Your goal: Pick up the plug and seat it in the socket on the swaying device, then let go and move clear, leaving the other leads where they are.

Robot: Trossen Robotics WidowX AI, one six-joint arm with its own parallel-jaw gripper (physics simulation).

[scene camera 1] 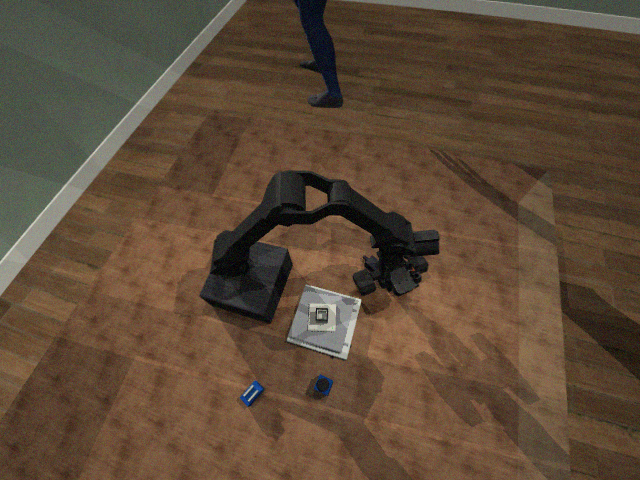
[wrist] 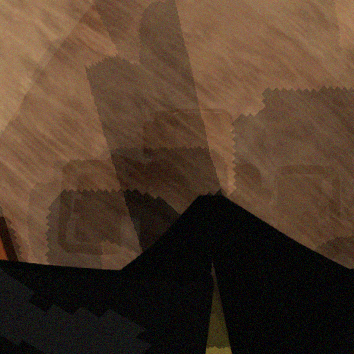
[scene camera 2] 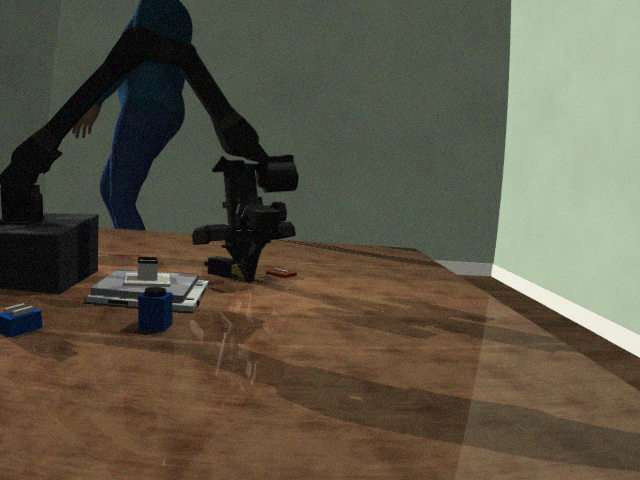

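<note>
The plug, a black block (scene camera 2: 219,266) with a yellow end (scene camera 2: 236,270) (wrist: 219,336), lies on the table in scene camera 2, partly hidden by the fingers. In the wrist view its yellow shows through the narrow gap below the joined fingertips. My gripper (scene camera 1: 388,287) (scene camera 2: 250,279) (wrist: 209,207) points down at the table beside the plug's yellow end. Its fingertips meet and it is shut with nothing between them. The device, a grey and white slab (scene camera 1: 299,331) (scene camera 2: 187,290), lies between the arm base and the gripper. Its raised square socket (scene camera 1: 321,314) (scene camera 2: 147,269) faces up.
A blue block with two pale bars (scene camera 1: 251,393) (scene camera 2: 20,321) and a blue block with a round black top (scene camera 1: 323,385) (scene camera 2: 155,312) stand on the near side of the device. A flat orange lead (scene camera 2: 281,272) lies beyond the fingers. A person (scene camera 1: 323,51) (scene camera 2: 149,103) stands behind.
</note>
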